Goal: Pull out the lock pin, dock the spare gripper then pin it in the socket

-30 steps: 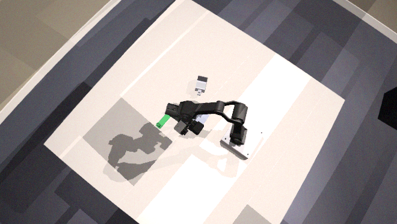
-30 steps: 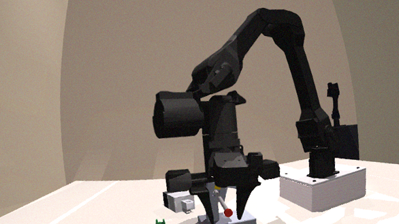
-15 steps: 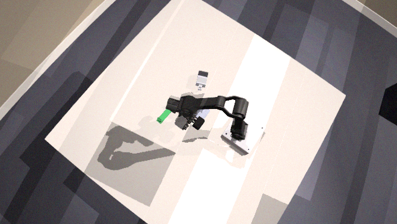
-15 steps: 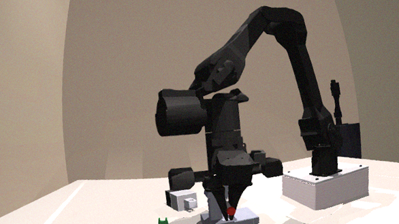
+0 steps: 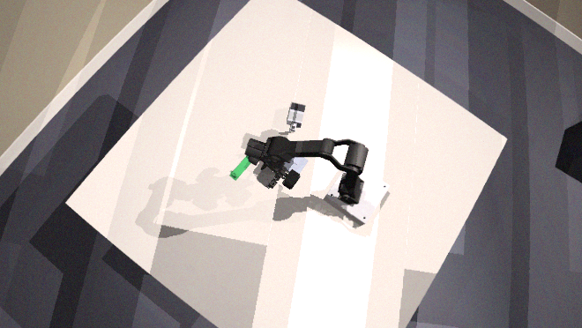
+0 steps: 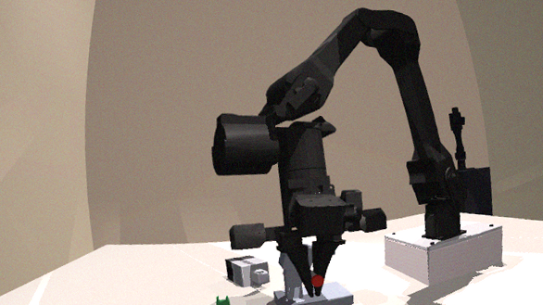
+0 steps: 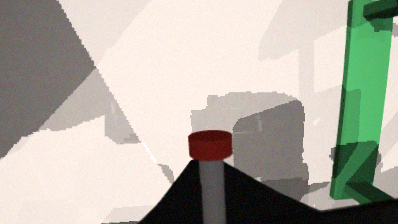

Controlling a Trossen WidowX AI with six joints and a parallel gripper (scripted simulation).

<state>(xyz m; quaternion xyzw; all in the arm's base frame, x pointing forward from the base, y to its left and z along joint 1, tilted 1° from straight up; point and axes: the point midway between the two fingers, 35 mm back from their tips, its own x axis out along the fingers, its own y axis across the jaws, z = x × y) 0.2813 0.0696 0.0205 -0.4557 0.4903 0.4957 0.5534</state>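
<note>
Right now the green stand is 120 mm ahead of my gripper tip and 30 mm below it. Round my gripper tip: spare gripper (260 mm to the right, 40 mm ahead, 30 mm below); then grey mount (100 mm to the right, 20 mm behind).
</note>
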